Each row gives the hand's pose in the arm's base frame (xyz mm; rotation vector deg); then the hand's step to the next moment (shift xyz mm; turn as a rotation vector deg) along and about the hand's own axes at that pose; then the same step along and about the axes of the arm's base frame.
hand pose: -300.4 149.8 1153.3 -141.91 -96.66 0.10
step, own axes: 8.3 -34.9 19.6 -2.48 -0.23 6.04
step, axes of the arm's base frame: -30.8 22.5 -14.5 -1.63 -1.50 -6.15
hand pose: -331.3 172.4 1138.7 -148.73 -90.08 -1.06
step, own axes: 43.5 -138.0 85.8 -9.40 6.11 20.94
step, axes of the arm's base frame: -105.7 110.1 -70.7 0.10 -9.07 -21.95
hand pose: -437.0 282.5 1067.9 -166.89 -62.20 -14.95
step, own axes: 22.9 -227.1 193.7 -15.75 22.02 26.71
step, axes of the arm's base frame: -102.2 202.2 -195.7 6.60 -24.78 -28.08
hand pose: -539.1 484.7 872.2 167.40 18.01 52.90
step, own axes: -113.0 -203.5 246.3 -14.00 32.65 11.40
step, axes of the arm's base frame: 15.5 175.7 -289.4 1.07 -34.84 -13.30
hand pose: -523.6 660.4 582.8 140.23 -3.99 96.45
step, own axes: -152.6 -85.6 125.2 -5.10 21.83 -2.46
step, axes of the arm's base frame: 71.8 54.7 -195.3 -7.05 -21.38 -1.42
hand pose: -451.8 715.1 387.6 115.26 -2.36 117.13
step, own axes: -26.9 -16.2 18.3 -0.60 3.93 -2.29
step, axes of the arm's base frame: 21.3 7.1 -28.6 -3.07 -3.41 0.00
